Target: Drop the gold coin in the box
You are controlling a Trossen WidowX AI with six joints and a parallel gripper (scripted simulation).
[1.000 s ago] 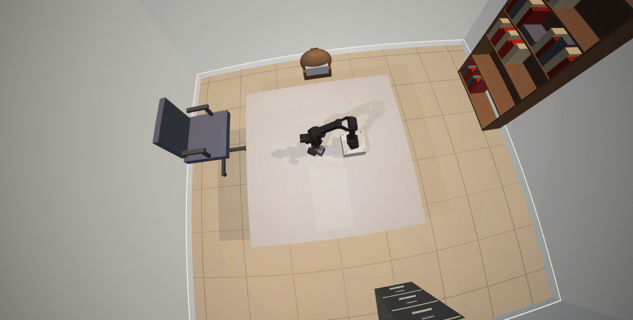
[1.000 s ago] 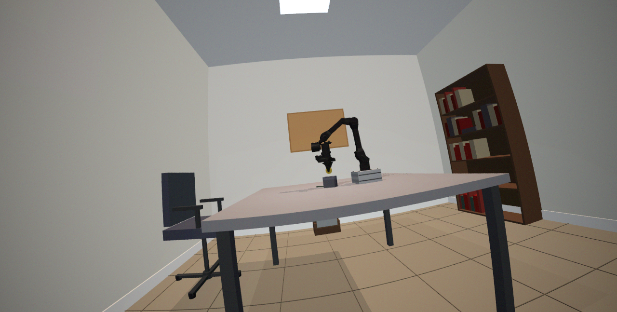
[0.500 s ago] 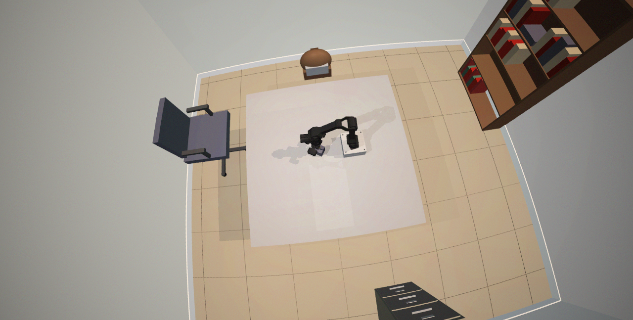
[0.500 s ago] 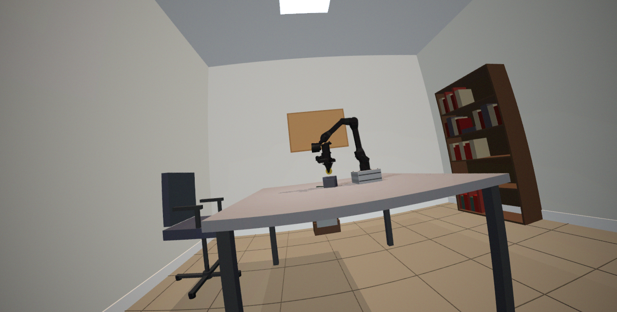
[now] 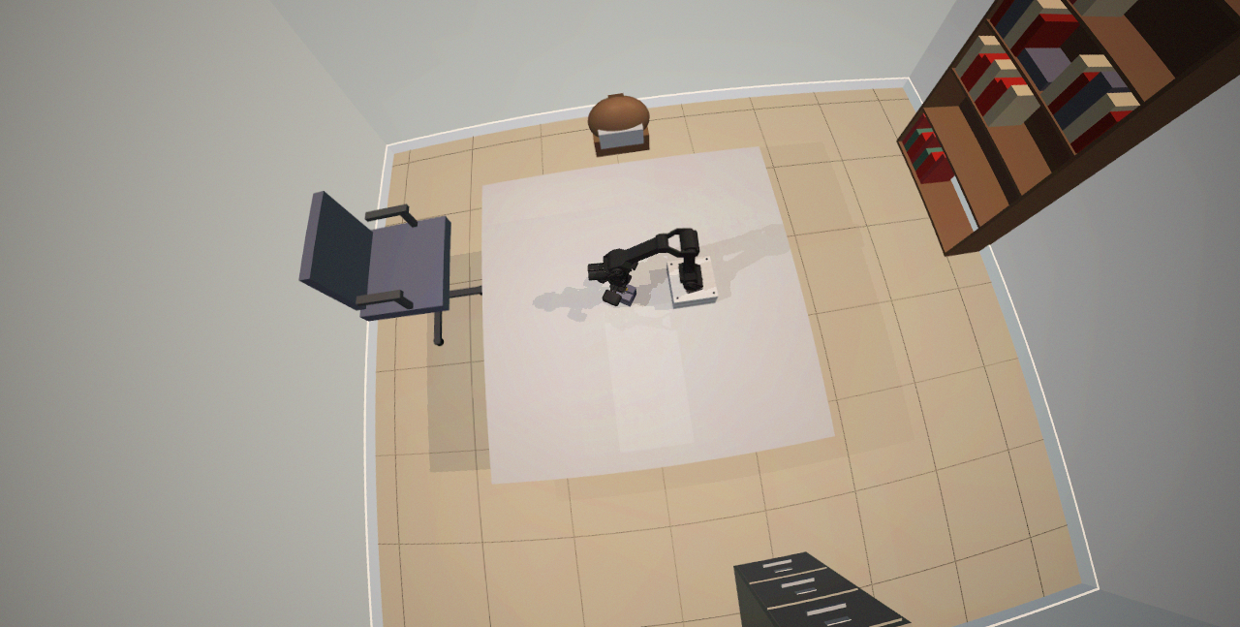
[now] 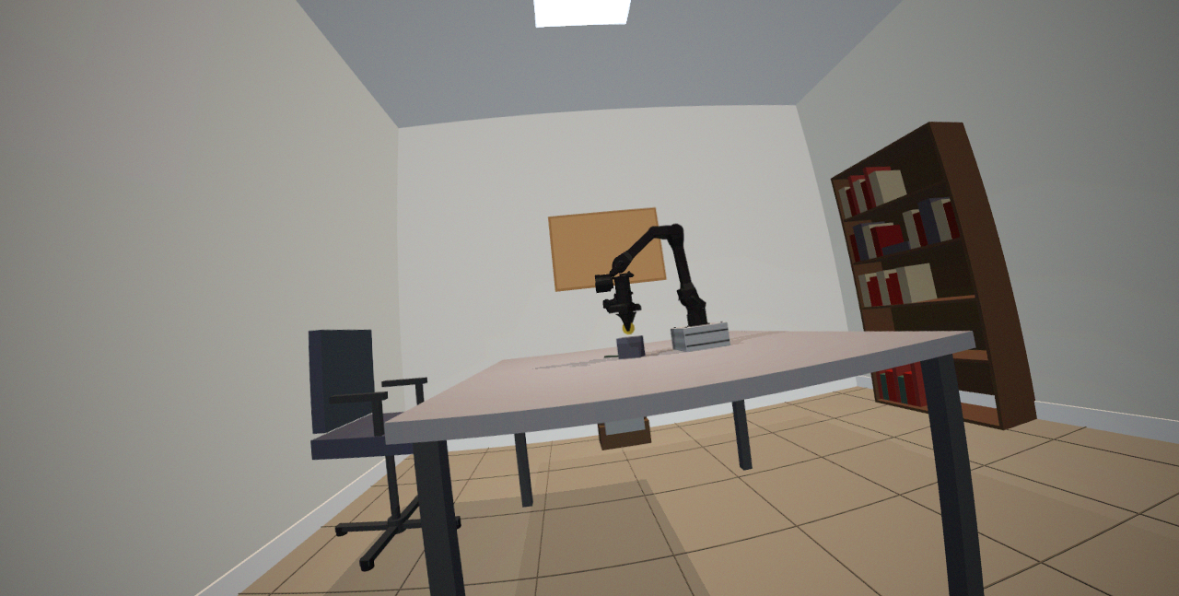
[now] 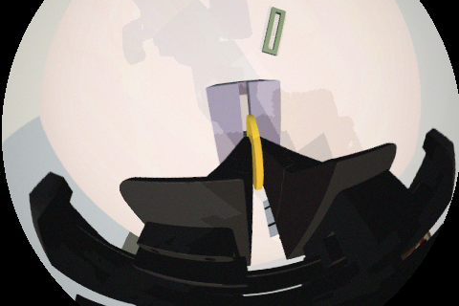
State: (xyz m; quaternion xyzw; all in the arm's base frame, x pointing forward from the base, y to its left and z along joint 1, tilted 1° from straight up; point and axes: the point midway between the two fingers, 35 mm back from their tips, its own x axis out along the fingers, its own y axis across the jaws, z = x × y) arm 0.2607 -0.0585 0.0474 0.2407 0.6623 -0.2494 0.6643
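Now: gripper tip 1 cm below the thin gold coin.
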